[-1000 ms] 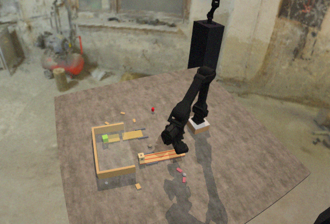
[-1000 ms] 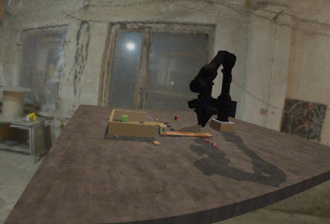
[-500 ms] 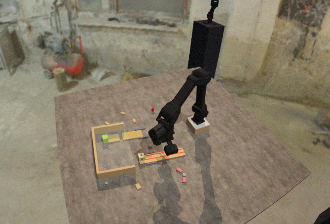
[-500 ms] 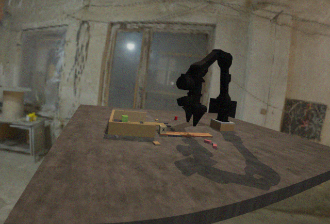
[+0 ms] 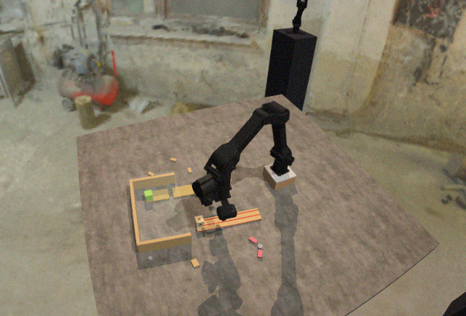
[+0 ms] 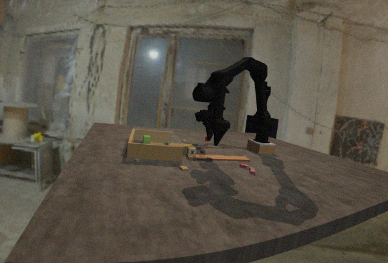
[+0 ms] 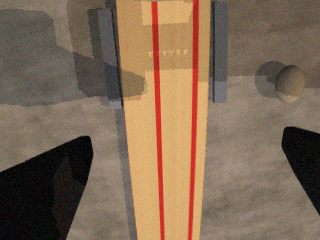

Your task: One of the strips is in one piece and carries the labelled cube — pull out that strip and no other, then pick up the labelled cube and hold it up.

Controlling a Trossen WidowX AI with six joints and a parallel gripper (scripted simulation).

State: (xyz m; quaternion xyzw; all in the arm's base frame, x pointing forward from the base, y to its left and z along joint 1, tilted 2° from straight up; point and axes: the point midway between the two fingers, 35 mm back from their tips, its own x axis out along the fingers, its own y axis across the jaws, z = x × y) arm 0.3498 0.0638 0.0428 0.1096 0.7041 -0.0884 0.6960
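Now: the cube marked x 80 mm ahead of my gripper tip, 40 mm below it and 20 mm to the right of it. From my gripper tip the other things lie so: striped strip (60 mm below, 30 mm behind, 20 mm to the left); red peg (330 mm to the right, 180 mm behind, 50 mm below); grey disc (180 mm to the left, 60 mm behind, 50 mm below).
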